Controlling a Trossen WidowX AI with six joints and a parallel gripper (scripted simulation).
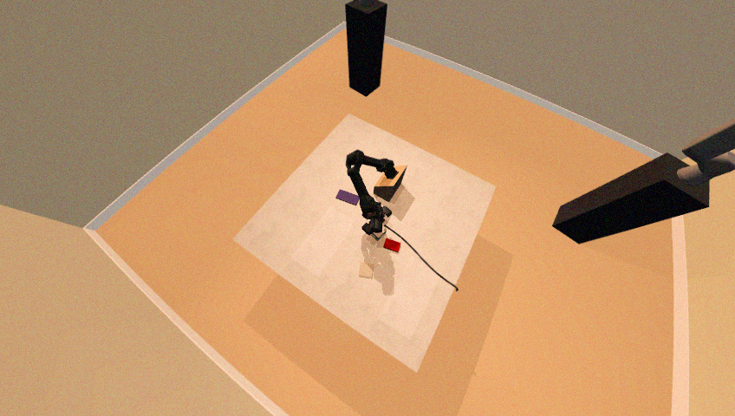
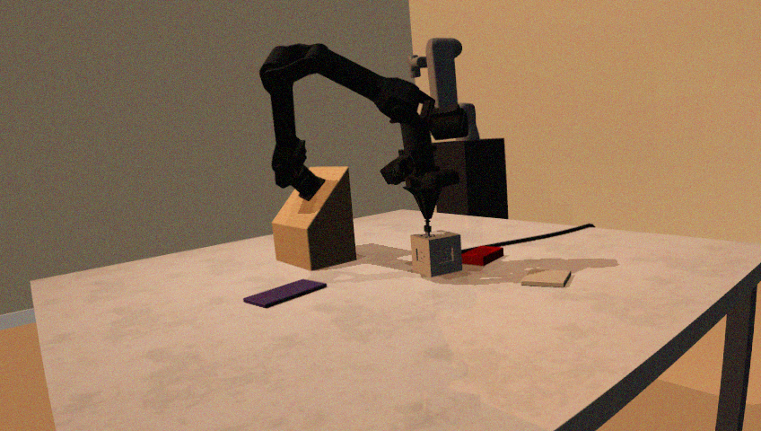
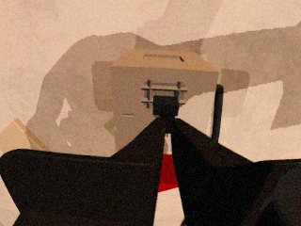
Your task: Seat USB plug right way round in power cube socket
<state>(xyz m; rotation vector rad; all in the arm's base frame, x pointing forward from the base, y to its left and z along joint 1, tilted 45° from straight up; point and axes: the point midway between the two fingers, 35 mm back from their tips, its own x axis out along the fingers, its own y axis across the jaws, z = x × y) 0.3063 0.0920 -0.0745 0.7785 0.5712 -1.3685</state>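
Right now the dark USB plug is 2 cm below my gripper tip. Round my gripper tip: red block (13 cm to the left, 10 cm below, 1 cm ahead); then USB socket (4 cm below); then beige tile (22 cm ahead, 11 cm to the left, 11 cm below).
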